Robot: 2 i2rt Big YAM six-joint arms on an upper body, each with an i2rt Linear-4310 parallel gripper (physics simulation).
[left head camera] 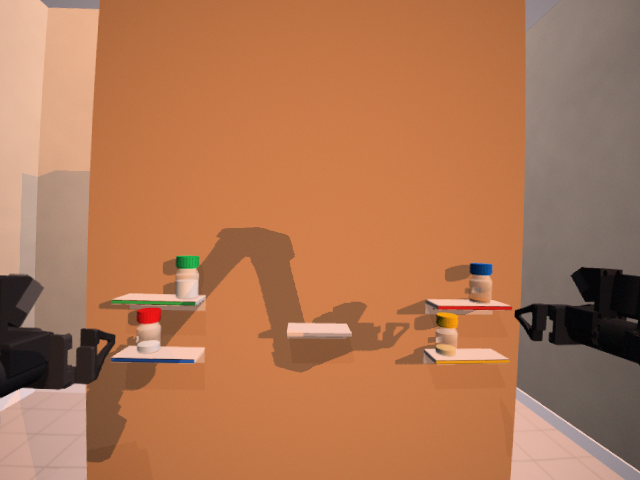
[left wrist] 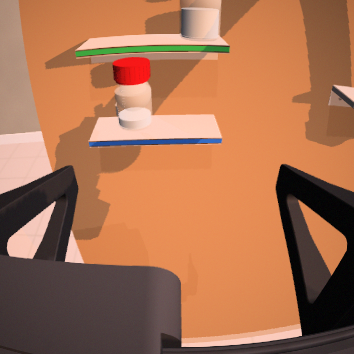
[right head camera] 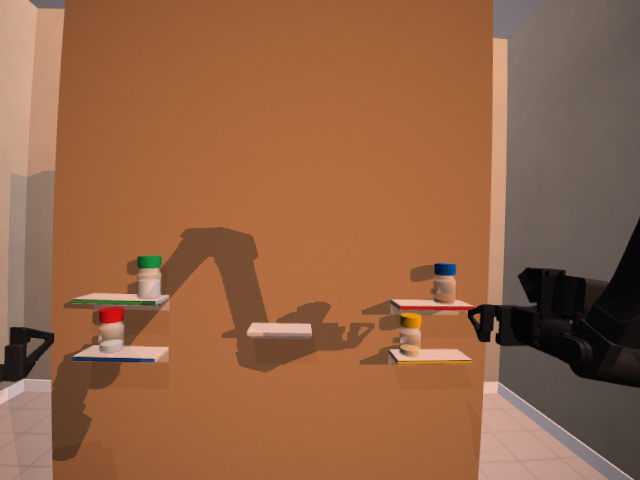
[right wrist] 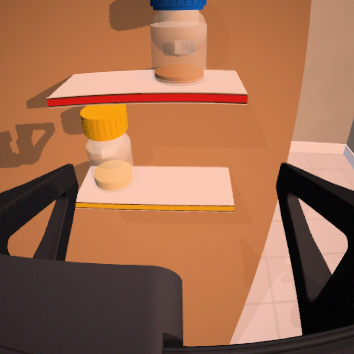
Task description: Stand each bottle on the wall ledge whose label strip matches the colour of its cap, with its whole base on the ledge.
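Places are measured from the left arm's base along level axes (x back, y left, z down), in centimetres.
Where they show: left gripper, fingertip midpoint: (left head camera: pixel 83 338) (left wrist: pixel 176 175) (right head camera: pixel 23 336); right gripper, fingertip midpoint: (left head camera: pixel 535 313) (right head camera: pixel 490 314) (right wrist: pixel 176 174).
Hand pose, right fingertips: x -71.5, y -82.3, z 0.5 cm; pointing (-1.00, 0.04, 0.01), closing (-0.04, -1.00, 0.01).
Note:
After its pixels a point has its place.
The green-capped bottle (left head camera: pixel 187 277) {x -88.1, y -5.8, z -3.3 cm} (right head camera: pixel 149 277) {x -88.2, y -6.1, z -3.3 cm} (left wrist: pixel 200 21) {x -87.9, y -4.6, z -0.6 cm} stands on the green-strip ledge (left head camera: pixel 139 298) {x -88.5, y 5.9, z 2.2 cm} (left wrist: pixel 130 43) {x -87.6, y 4.4, z 2.2 cm}. The red-capped bottle (left head camera: pixel 148 330) {x -89.0, y 3.8, z 10.2 cm} (right head camera: pixel 111 329) {x -89.2, y 3.6, z 10.1 cm} (left wrist: pixel 133 94) {x -88.9, y 4.5, z 10.0 cm} stands on the blue-strip ledge (left head camera: pixel 178 354) {x -89.5, y -3.5, z 16.2 cm} (left wrist: pixel 185 129) {x -89.2, y -3.1, z 16.2 cm}. The blue-capped bottle (left head camera: pixel 480 283) {x -88.3, y -80.3, z -3.3 cm} (right head camera: pixel 445 283) {x -88.0, y -80.7, z -3.4 cm} (right wrist: pixel 178 42) {x -87.8, y -81.9, z -2.3 cm} stands on the red-strip ledge (left head camera: pixel 447 304) {x -88.6, y -71.6, z 2.3 cm} (right wrist: pixel 105 87) {x -88.5, y -74.4, z 2.2 cm}. The yellow-capped bottle (left head camera: pixel 446 334) {x -88.6, y -71.7, z 10.2 cm} (right head camera: pixel 410 334) {x -88.5, y -72.0, z 10.0 cm} (right wrist: pixel 109 147) {x -88.7, y -73.8, z 9.5 cm} stands on the yellow-strip ledge (left head camera: pixel 480 355) {x -89.6, y -82.0, z 16.2 cm} (right wrist: pixel 185 187) {x -89.9, y -82.5, z 16.2 cm}. My left gripper (left wrist: pixel 176 175) {x -60.0, y -0.3, z 2.6 cm} is open and empty, before and below the blue-strip ledge. My right gripper (right wrist: pixel 176 174) {x -71.5, y -82.3, z 0.5 cm} is open and empty, in front of the two right ledges.
A small white ledge (left head camera: pixel 318 330) {x -88.2, y -38.2, z 9.2 cm} (right head camera: pixel 279 330) {x -88.2, y -38.3, z 9.2 cm} without a coloured strip sits on the orange wall (left head camera: pixel 320 129) {x -94.8, y -37.5, z -43.4 cm} between the two ledge pairs. Each upper ledge overhangs the bottle on the ledge below. Arm shadows fall across the wall.

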